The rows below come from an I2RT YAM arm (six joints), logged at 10 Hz.
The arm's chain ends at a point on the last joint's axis. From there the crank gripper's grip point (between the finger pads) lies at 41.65 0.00 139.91 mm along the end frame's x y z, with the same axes.
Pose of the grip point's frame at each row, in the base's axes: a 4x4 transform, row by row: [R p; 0 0 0 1], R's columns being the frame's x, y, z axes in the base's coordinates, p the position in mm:
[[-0.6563, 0.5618, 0.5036, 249.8], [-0.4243, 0.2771, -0.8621, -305.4], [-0.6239, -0.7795, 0.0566, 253.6], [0, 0, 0, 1]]
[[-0.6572, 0.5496, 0.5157, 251.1], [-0.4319, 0.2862, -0.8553, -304.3], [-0.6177, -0.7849, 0.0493, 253.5], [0, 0, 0, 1]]
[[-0.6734, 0.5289, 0.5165, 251.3], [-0.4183, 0.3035, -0.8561, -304.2], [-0.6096, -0.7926, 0.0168, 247.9], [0, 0, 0, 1]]
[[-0.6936, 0.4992, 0.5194, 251.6], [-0.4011, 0.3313, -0.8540, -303.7], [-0.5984, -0.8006, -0.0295, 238.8], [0, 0, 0, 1]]
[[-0.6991, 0.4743, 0.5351, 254.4], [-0.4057, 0.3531, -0.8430, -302.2], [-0.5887, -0.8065, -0.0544, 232.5], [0, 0, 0, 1]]
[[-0.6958, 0.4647, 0.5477, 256.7], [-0.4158, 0.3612, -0.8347, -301.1], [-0.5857, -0.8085, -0.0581, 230.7], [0, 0, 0, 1]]
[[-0.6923, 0.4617, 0.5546, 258.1], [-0.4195, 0.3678, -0.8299, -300.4], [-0.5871, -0.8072, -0.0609, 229.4], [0, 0, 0, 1]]
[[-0.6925, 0.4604, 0.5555, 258.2], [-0.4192, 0.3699, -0.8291, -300.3], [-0.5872, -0.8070, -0.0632, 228.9], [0, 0, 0, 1]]
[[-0.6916, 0.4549, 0.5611, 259.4], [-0.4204, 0.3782, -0.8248, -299.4], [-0.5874, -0.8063, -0.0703, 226.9], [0, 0, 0, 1]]
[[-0.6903, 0.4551, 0.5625, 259.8], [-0.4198, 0.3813, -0.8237, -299.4], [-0.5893, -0.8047, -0.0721, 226.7], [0, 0, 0, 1]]
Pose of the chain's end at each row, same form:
[[-0.6563, 0.5618, 0.5036, 206.7], [-0.4243, 0.2771, -0.8621, -167.1], [-0.6239, -0.7795, 0.0566, 271.7], [0, 0, 0, 1]]
[[-0.6572, 0.5496, 0.5157, 206.3], [-0.4319, 0.2862, -0.8553, -166.6], [-0.6177, -0.7849, 0.0493, 272.3], [0, 0, 0, 1]]
[[-0.6734, 0.5289, 0.5165, 207.1], [-0.4183, 0.3035, -0.8561, -167.0], [-0.6096, -0.7926, 0.0168, 270.9], [0, 0, 0, 1]]
[[-0.6936, 0.4992, 0.5194, 207.8], [-0.4011, 0.3313, -0.8540, -167.5], [-0.5984, -0.8006, -0.0295, 267.9], [0, 0, 0, 1]]
[[-0.6991, 0.4743, 0.5351, 208.7], [-0.4057, 0.3531, -0.8430, -167.4], [-0.5887, -0.8065, -0.0544, 264.6], [0, 0, 0, 1]]
[[-0.6958, 0.4647, 0.5477, 209.1], [-0.4158, 0.3612, -0.8347, -167.0], [-0.5857, -0.8085, -0.0581, 263.2], [0, 0, 0, 1]]
[[-0.6923, 0.4617, 0.5546, 209.3], [-0.4195, 0.3678, -0.8299, -166.8], [-0.5871, -0.8072, -0.0609, 262.4], [0, 0, 0, 1]]
[[-0.6925, 0.4604, 0.5555, 209.3], [-0.4192, 0.3699, -0.8291, -166.8], [-0.5872, -0.8070, -0.0632, 262.2], [0, 0, 0, 1]]
[[-0.6916, 0.4549, 0.5611, 209.7], [-0.4204, 0.3782, -0.8248, -166.5], [-0.5874, -0.8063, -0.0703, 261.2], [0, 0, 0, 1]]
[[-0.6903, 0.4551, 0.5625, 209.9], [-0.4198, 0.3813, -0.8237, -166.7], [-0.5893, -0.8047, -0.0721, 261.3], [0, 0, 0, 1]]

